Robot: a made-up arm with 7 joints.
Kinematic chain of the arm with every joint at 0, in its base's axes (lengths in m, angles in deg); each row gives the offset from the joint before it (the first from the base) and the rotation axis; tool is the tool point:
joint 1: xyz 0.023 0.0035 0.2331 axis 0 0.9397 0.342
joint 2: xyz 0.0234 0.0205 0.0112 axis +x
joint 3: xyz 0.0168 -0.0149 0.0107 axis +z
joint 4: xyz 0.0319 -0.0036 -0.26 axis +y
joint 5: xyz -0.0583 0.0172 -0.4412 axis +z
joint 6: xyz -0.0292 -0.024 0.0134 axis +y
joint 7: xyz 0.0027 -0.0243 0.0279 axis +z
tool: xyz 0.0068 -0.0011 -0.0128
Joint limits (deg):
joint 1: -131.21..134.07
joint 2: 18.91..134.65
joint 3: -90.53..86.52
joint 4: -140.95..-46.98
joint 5: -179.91..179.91
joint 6: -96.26..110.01
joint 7: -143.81..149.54
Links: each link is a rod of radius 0.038 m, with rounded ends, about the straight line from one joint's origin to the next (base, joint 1, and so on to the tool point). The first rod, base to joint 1, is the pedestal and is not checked.
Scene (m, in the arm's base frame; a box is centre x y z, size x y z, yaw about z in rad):
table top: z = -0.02
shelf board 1: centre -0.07 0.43 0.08 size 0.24 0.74 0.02 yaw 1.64
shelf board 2: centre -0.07 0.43 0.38 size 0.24 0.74 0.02 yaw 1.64
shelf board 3: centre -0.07 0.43 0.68 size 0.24 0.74 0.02 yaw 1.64
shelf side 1: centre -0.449 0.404 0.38 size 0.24 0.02 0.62 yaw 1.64
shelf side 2: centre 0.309 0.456 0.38 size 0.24 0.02 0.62 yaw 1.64
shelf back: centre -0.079 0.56 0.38 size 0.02 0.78 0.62 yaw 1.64
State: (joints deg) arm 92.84 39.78 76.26 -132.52 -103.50 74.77 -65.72
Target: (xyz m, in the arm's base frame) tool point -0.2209 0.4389 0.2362
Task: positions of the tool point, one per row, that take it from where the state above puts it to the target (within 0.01 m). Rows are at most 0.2 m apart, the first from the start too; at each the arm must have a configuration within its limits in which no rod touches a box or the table.
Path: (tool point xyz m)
1: -0.0412 0.4703 0.2266
2: -0.2209 0.4389 0.2362

